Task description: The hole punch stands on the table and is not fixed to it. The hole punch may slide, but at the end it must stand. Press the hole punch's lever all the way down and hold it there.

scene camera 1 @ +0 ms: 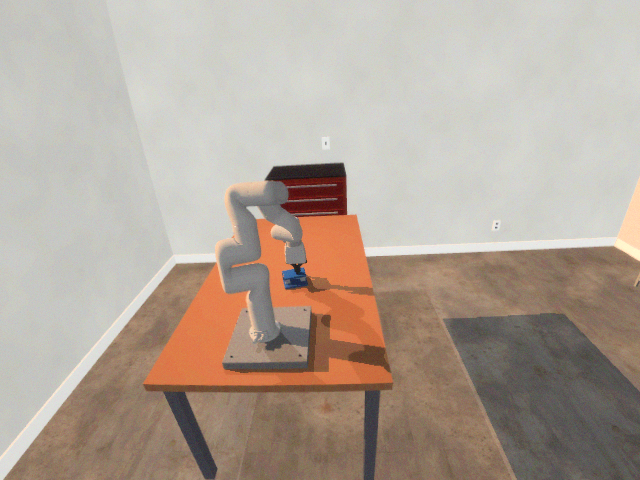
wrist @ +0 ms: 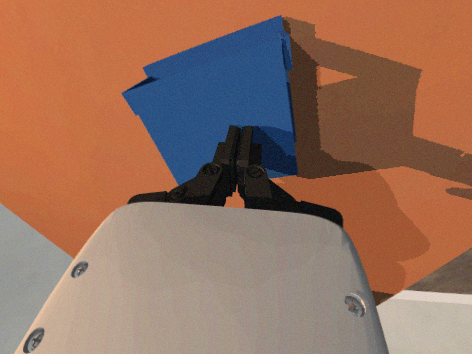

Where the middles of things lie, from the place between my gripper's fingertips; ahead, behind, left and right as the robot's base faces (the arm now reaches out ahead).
Now: hand 2 cm to the right of the blue lever (wrist: 187,114) and 2 cm above it.
